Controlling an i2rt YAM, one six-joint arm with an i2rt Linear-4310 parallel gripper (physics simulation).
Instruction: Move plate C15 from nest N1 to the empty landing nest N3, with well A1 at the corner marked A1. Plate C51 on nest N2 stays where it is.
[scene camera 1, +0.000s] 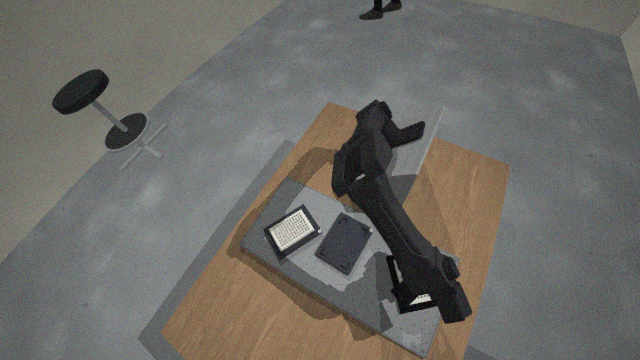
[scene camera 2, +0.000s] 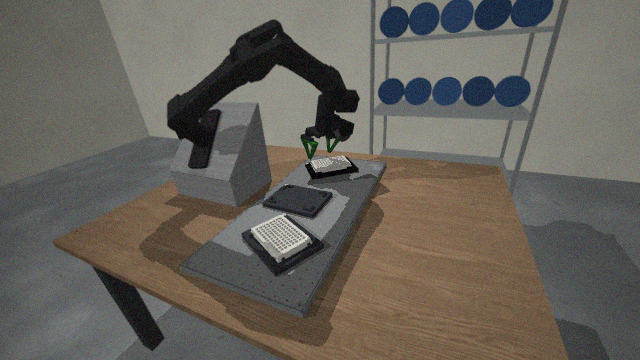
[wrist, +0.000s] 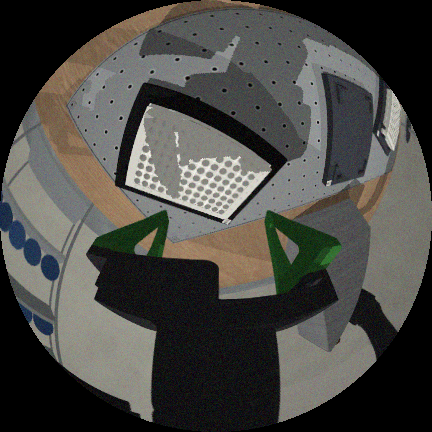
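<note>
A white well plate (scene camera 1: 424, 299) (scene camera 2: 327, 164) (wrist: 220, 185) lies in a black nest (scene camera 2: 332, 174) (wrist: 210, 111) at the board's far end in scene camera 2. My gripper (scene camera 2: 320, 154) (wrist: 216, 215) is open and empty, above and beside this plate; the arm hides it in scene camera 1. An empty dark nest (scene camera 1: 344, 244) (scene camera 2: 298, 200) (wrist: 350, 130) lies mid-board, with a small pale mark (scene camera 1: 370, 230) (wrist: 328, 183) at one corner. Another white plate (scene camera 1: 292, 230) (scene camera 2: 281, 237) (wrist: 393, 117) sits in the nest at the other end. Plate and nest labels are unreadable.
The perforated grey board (scene camera 1: 320, 300) (scene camera 2: 240, 285) (wrist: 270, 60) lies on the wooden table (scene camera 1: 225, 310) (scene camera 2: 440, 250). The grey wedge-shaped arm stand (scene camera 2: 210, 182) (wrist: 345, 240) is beside it. A shelf rack (scene camera 2: 450, 114), a stool (scene camera 1: 80, 92) and a person's feet (scene camera 1: 371, 15) are beyond the table.
</note>
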